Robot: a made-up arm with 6 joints. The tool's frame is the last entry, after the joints. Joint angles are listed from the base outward.
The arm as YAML. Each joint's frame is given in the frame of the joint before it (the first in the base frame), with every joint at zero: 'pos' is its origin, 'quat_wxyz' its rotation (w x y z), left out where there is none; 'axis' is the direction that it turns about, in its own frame. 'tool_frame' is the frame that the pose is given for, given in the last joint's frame.
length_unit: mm
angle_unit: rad
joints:
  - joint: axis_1
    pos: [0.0, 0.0, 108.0]
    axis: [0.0, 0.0, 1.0]
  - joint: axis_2
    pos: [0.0, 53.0, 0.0]
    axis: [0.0, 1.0, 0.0]
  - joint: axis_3
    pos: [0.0, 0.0, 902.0]
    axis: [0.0, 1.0, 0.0]
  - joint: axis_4
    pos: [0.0, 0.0, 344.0]
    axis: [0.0, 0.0, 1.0]
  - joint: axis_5
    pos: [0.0, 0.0, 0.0]
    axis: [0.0, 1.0, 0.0]
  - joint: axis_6
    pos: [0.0, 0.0, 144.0]
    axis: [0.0, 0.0, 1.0]
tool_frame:
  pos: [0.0, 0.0, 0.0]
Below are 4 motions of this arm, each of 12 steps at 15 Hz.
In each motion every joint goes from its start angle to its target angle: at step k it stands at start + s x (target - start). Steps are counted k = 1, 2, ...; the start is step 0. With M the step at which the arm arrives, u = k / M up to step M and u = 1 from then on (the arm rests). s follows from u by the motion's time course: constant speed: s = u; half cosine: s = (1 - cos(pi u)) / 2; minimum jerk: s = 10 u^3 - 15 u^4 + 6 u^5.
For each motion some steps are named. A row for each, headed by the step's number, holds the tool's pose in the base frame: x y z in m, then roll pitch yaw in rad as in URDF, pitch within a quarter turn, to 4 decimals.
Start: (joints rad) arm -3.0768 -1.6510 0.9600 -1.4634 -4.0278 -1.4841
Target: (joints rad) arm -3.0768 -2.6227 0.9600 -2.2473 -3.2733 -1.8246
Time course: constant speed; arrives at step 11
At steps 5, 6, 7, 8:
5: 0.9863 0.0832 -0.2646 -2.9598 1.0627 -0.3350
6: 0.9465 0.0709 -0.3544 3.1014 1.1149 -0.4841
7: 0.8990 0.0579 -0.4383 2.8410 1.1582 -0.6679
8: 0.8444 0.0444 -0.5159 2.5389 1.1875 -0.8902

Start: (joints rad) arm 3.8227 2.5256 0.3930 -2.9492 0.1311 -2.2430
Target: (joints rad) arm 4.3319 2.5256 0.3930 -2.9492 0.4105 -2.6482
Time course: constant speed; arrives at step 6
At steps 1, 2, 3, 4, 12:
1: -0.4372 -0.4873 -1.0964 2.8136 0.2310 -0.2997
2: -0.3992 -0.5263 -1.0937 2.7942 0.2841 -0.1601
3: -0.3576 -0.5622 -1.0907 2.7796 0.3401 -0.0214
4: -0.3127 -0.5948 -1.0874 2.7703 0.3986 0.1169
12: -0.2141 -0.6483 -1.0800 2.7688 0.5213 0.3949

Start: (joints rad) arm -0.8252 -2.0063 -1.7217 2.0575 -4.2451 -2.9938
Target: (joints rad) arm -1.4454 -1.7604 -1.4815 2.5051 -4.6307 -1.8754
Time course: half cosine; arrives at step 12
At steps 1, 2, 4, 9, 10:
1: -0.2890 0.5680 -0.4701 -0.5479 0.7838 -0.1200
2: -0.2751 0.5807 -0.4654 -0.4657 0.8371 -0.0857
4: -0.2209 0.6239 -0.4485 -0.0530 0.9762 0.1472
9: -0.0120 0.7310 -0.3946 1.2531 0.5596 0.7686
10: 0.0186 0.7412 -0.3873 1.3353 0.4523 0.7423

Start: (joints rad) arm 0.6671 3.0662 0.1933 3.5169 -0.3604 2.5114
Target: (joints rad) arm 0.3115 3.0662 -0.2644 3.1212 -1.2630 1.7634
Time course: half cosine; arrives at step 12
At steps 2, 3, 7, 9, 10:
2: -0.0667 0.0414 -1.2602 2.8323 -0.4041 -2.1094
3: -0.0597 0.0487 -1.2584 2.7687 -0.4017 -2.0314
7: -0.0036 0.0730 -1.2349 2.4312 -0.2970 -1.6024
9: 0.0278 0.0725 -1.2169 2.3043 -0.2172 -1.4440
10: 0.0393 0.0707 -1.2094 2.2625 -0.1865 -1.3952

